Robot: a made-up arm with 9 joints. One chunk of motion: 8 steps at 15 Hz.
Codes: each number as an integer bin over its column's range. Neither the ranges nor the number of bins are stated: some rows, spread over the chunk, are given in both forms.
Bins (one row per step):
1: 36 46 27 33 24 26 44 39 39
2: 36 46 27 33 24 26 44 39 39
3: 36 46 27 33 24 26 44 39 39
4: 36 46 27 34 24 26 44 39 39
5: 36 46 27 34 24 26 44 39 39
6: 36 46 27 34 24 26 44 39 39
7: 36 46 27 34 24 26 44 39 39
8: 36 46 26 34 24 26 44 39 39
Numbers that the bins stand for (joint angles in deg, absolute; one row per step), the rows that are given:
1: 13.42 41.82 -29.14 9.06 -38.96 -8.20 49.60 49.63 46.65
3: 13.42 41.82 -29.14 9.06 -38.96 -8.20 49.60 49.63 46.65
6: 13.42 41.82 -29.14 11.09 -38.96 -8.20 49.60 49.63 46.65
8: 13.42 41.82 -31.80 11.09 -38.96 -8.20 49.60 49.63 46.65
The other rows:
2: 13.42 41.82 -29.14 9.06 -38.96 -8.20 49.60 49.63 46.65
4: 13.42 41.82 -29.14 11.09 -38.96 -8.20 49.60 49.63 46.65
5: 13.42 41.82 -29.14 11.09 -38.96 -8.20 49.60 49.63 46.65
7: 13.42 41.82 -29.14 11.09 -38.96 -8.20 49.60 49.63 46.65

